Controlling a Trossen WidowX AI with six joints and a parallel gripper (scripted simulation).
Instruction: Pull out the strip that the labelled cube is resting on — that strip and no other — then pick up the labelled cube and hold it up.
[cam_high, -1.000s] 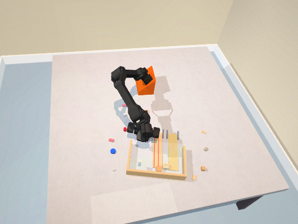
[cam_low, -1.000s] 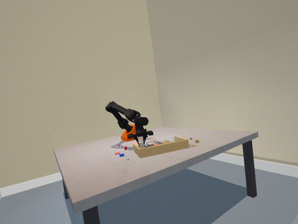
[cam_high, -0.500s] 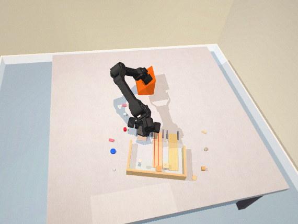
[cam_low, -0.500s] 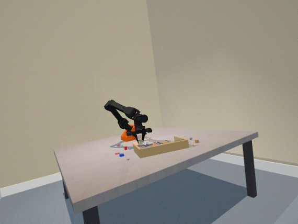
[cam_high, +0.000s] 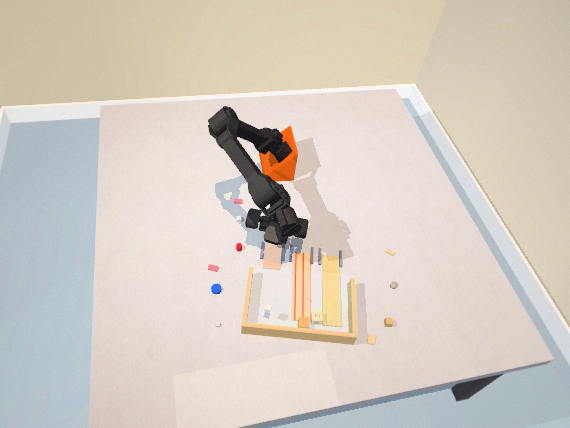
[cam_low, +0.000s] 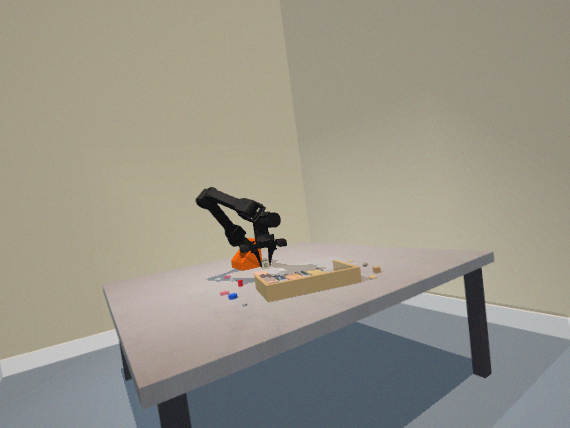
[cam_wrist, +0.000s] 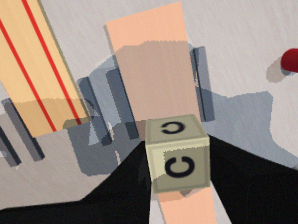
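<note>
My gripper tip is now 50 mm above the peach strip, 40 mm past it and 20 mm to the right of it. The rest, counted from my gripper tip: red cylinder: 110 mm to the right, 40 mm below, 30 mm behind; blue disc: 220 mm to the right, 90 mm ahead, 50 mm below.
</note>
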